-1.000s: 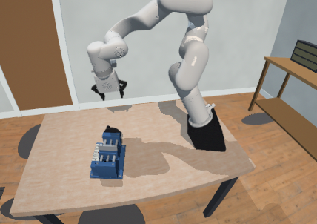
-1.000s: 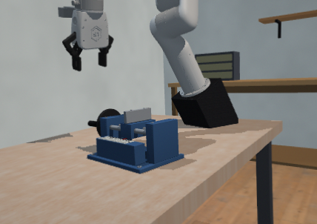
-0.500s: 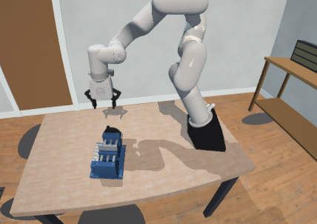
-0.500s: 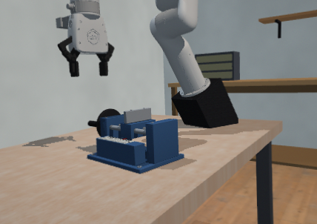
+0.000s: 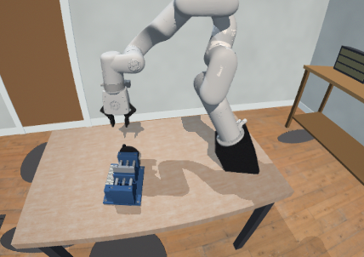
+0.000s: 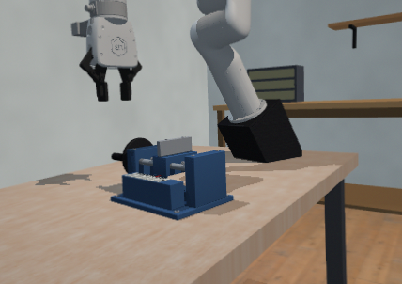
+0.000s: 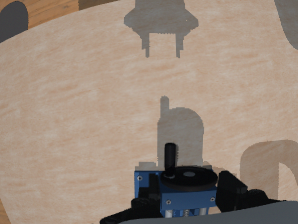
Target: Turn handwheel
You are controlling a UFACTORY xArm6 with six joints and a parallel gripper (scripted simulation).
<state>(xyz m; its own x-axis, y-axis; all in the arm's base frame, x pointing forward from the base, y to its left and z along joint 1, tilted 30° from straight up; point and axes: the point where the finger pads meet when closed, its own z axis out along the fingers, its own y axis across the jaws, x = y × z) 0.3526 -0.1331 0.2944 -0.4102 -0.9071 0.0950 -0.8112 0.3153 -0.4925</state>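
Right now my hand is 20 mm to the right of the black handwheel and 140 mm above it. The rest, counted from my hand: grey stop block: 50 mm ahead, 150 mm to the left, 130 mm below.
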